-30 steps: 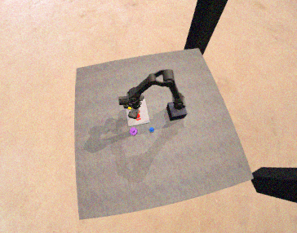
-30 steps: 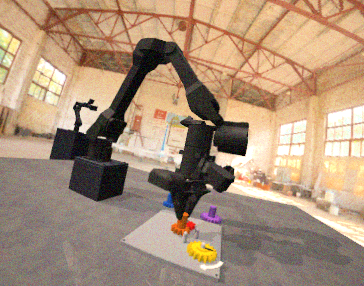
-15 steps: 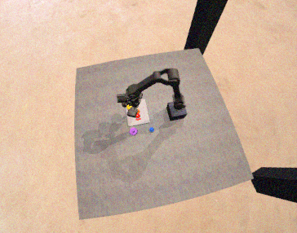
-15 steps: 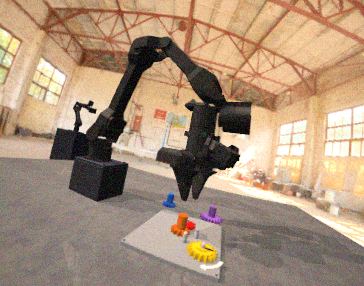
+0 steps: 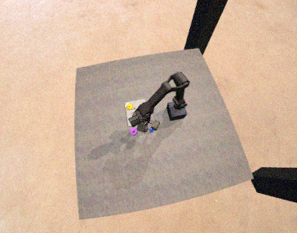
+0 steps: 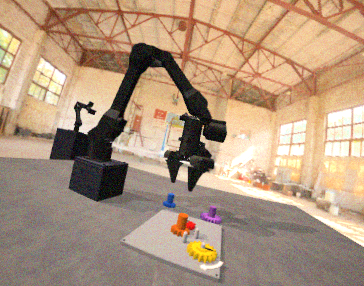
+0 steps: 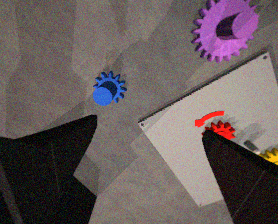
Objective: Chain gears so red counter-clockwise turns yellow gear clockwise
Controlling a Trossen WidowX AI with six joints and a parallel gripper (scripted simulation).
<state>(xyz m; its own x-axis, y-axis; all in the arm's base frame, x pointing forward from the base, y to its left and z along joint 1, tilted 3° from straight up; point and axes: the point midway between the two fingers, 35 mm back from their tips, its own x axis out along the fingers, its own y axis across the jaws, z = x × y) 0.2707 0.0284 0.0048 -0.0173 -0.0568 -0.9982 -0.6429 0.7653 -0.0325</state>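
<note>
My gripper tip is now 6 cm above the blue gear, 4 cm to the right of it and 3 cm past it. The rest, counted from my gripper tip: red gear 10 cm to the right, 6 cm below, 4 cm ahead; then purple gear 11 cm ahead, 6 cm below; then red arrow 7 cm to the right, 7 cm below, 4 cm ahead.
</note>
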